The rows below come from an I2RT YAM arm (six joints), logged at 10 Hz.
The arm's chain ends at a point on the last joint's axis. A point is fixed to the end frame.
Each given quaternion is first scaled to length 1.
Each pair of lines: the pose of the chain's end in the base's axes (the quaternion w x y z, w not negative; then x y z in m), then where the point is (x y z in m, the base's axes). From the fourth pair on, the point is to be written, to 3 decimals.
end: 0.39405 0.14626 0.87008 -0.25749 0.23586 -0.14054 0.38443
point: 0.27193 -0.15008 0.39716
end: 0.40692 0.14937 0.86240 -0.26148 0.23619 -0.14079 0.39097
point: 0.27183 -0.15031 0.40485
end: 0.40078 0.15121 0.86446 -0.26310 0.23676 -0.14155 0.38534
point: 0.27250 -0.15135 0.39878
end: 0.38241 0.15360 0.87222 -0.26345 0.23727 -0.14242 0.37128
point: 0.273 -0.153 0.383
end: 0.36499 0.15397 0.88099 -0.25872 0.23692 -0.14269 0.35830
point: 0.273 -0.153 0.369
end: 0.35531 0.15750 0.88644 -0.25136 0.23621 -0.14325 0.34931
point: 0.273 -0.154 0.359
